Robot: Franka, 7 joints.
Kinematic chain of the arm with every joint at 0, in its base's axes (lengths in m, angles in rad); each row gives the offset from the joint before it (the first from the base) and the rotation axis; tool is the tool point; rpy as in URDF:
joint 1: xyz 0 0 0.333 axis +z
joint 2: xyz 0 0 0 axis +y
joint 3: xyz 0 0 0.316 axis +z
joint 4: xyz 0.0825 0 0 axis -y
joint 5: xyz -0.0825 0 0.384 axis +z
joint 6: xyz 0 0 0 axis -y
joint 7: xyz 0.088 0 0 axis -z
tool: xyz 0 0 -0.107 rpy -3.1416 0 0
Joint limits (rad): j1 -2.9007..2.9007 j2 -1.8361..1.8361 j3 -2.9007..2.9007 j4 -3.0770..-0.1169 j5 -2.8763..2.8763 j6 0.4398..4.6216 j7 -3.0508..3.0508
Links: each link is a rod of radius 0.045 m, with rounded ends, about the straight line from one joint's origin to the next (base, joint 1, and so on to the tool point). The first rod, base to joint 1, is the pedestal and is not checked.
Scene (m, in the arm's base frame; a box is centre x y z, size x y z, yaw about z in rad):
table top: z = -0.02
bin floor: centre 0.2 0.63 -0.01 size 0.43 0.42 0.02 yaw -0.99
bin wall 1: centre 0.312 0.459 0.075 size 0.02 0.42 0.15 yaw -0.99
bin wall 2: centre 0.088 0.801 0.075 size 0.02 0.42 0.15 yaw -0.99
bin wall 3: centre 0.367 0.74 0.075 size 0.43 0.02 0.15 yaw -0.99
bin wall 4: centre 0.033 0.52 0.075 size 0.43 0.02 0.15 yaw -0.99
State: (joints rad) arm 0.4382 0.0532 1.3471 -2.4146 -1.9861 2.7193 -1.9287
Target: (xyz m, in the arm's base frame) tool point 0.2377 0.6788 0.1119
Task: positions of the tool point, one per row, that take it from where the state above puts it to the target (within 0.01 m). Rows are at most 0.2 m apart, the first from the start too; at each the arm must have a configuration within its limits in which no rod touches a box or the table.
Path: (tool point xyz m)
1: -0.0741 0.5534 0.3517
2: 0.0294 0.6314 0.3368
3: 0.1428 0.6775 0.2511
4: 0.2377 0.6788 0.1119

